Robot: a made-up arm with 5 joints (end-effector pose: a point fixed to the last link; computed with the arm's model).
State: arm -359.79 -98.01 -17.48 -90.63 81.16
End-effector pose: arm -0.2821 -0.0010 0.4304 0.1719 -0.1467 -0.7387 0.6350
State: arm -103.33 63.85 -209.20 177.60 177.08
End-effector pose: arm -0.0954 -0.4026 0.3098 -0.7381 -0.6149 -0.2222 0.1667
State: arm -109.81 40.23 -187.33 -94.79 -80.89
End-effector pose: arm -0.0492 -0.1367 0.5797 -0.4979 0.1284 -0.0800 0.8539
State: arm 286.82 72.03 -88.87 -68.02 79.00
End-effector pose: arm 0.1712 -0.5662 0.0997 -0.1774 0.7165 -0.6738 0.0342
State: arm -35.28 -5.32 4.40 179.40 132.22
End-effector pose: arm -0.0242 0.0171 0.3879 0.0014 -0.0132 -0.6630 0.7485
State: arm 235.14 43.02 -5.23 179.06 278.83
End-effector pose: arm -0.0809 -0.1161 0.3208 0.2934 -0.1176 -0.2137 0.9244
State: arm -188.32 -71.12 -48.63 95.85 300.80
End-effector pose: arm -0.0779 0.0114 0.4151 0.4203 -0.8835 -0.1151 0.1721
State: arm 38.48 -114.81 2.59 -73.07 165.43
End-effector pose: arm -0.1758 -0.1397 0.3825 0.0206 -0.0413 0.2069 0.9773
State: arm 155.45 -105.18 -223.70 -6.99 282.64
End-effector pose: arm 0.3146 -0.1437 -0.2671 -0.4349 0.8759 -0.1623 0.1317
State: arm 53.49 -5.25 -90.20 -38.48 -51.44
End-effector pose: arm 0.1757 0.2374 0.7529 -0.2384 -0.3103 -0.9201 0.0165
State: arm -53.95 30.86 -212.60 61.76 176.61
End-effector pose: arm 0.1258 -0.1728 0.8290 0.2136 0.4523 -0.4154 0.7598
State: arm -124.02 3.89 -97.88 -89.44 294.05
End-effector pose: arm -0.1100 -0.1630 0.6932 -0.0262 0.0145 -0.0869 0.9958
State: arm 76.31 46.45 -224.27 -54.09 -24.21
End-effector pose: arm 0.0069 0.0284 0.5956 0.2798 0.3365 -0.8078 0.3949
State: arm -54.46 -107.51 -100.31 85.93 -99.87
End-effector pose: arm -0.2386 0.3340 0.5077 0.4480 0.1875 0.1942 0.8523
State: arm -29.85 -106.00 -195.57 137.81 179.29
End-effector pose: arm -0.4863 0.2791 0.1459 0.0355 0.1367 -0.2609 0.9550
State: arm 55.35 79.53 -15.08 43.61 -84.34
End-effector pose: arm -0.0346 -0.0500 -0.0436 -0.2024 -0.5514 0.7836 0.2026
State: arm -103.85 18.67 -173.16 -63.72 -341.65
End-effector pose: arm -0.0065 -0.0265 0.7408 -0.1582 0.2865 0.6939 0.6414
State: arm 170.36 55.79 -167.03 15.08 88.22
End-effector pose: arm -0.6204 0.1054 0.5741 -0.5037 -0.4389 0.4712 0.5759
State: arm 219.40 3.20 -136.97 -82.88 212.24
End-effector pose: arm -0.0262 -0.0215 0.7412 -0.3138 -0.0196 -0.7697 0.5556
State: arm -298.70 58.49 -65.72 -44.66 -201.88
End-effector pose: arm 0.2714 0.4958 0.0518 -0.5969 0.6725 0.1476 0.4119
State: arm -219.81 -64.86 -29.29 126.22 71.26
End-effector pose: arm -0.0057 0.0048 0.2490 0.7924 0.5439 0.0749 0.2659
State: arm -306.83 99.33 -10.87 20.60 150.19
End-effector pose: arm -0.0763 -0.1019 -0.0523 0.3844 -0.4347 0.1649 0.7976
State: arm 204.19 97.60 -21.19 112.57 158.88
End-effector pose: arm 0.0182 0.0082 0.1308 0.0722 0.0302 -0.9966 0.0267
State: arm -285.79 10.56 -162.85 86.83 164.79
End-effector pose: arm 0.0978 0.3460 0.7566 -0.5918 0.5978 0.2662 0.4706
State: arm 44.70 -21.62 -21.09 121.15 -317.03
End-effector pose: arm 0.0198 0.0196 0.1999 0.7746 0.0117 -0.4561 0.4379
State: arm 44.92 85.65 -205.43 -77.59 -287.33
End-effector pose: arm 0.2426 0.2419 0.4202 0.1466 -0.0362 -0.5122 0.8455
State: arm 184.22 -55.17 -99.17 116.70 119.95
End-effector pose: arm -0.0180 -0.0013 0.6008 -0.8015 -0.5035 0.2851 0.1510
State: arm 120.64 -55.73 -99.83 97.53 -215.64
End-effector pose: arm -0.0078 0.0132 0.6657 -0.8558 0.1797 0.3277 0.3576
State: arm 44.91 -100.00 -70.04 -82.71 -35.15
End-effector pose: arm -0.3538 -0.3526 0.3676 0.4541 0.3815 -0.8022 0.0685
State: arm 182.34 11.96 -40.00 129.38 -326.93
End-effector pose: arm -0.1186 -0.0048 0.1917 0.1679 0.6111 0.2352 0.7369
